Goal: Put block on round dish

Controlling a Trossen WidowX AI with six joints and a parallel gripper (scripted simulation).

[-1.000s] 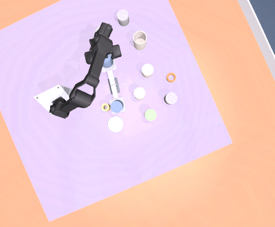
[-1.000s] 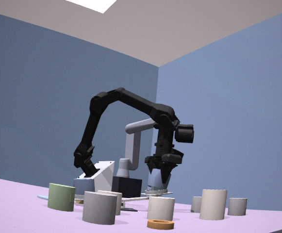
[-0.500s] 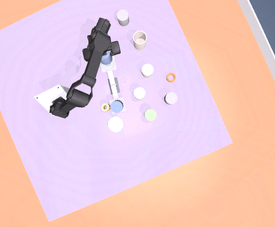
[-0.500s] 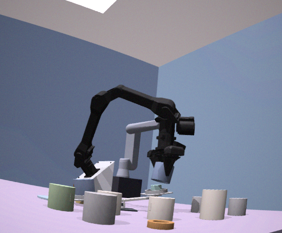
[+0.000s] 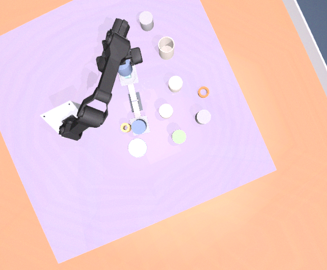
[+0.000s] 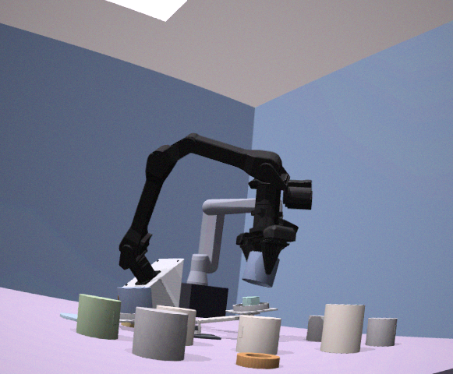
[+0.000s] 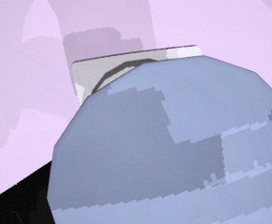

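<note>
The pale teal block lies 7 cm below my gripper tip, 1 cm to the right of it and 1 cm behind it. The rest, counted from my gripper tip: beige cup (23 cm ahead, 11 cm below, 2 cm to the left); white balance beam (13 cm to the right, 13 cm below, 4 cm behind); yellow ring (23 cm to the right, 15 cm behind, 13 cm below).
</note>
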